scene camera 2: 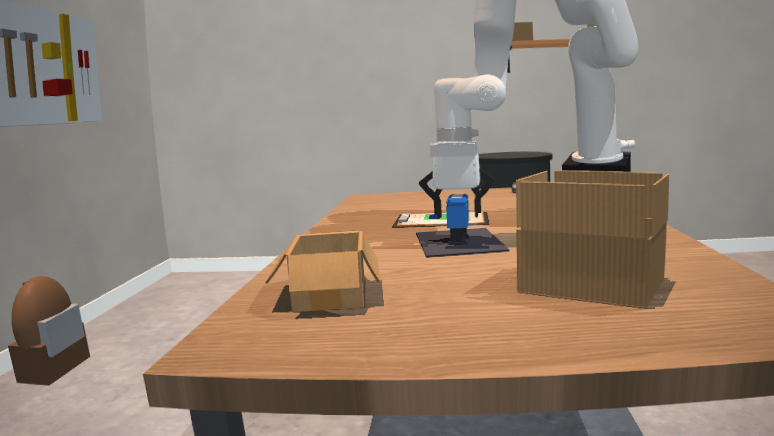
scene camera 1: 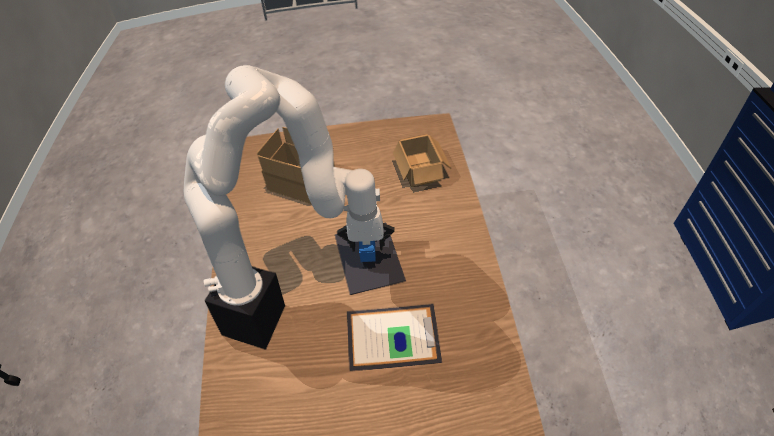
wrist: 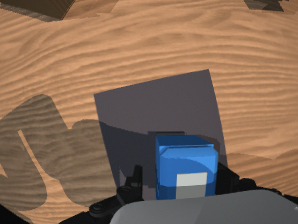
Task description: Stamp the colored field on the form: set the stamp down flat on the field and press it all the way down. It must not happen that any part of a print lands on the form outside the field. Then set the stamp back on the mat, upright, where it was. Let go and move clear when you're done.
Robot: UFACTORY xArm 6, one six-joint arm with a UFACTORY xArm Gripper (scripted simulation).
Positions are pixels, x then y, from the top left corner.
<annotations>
my gripper: scene camera 2; scene camera 1 367, 247; wrist
same spot on my gripper: (wrist: 132, 191) = (scene camera 2: 476, 195)
same spot on dark mat: (scene camera 1: 388, 271) = (scene camera 2: 435, 235)
</annotations>
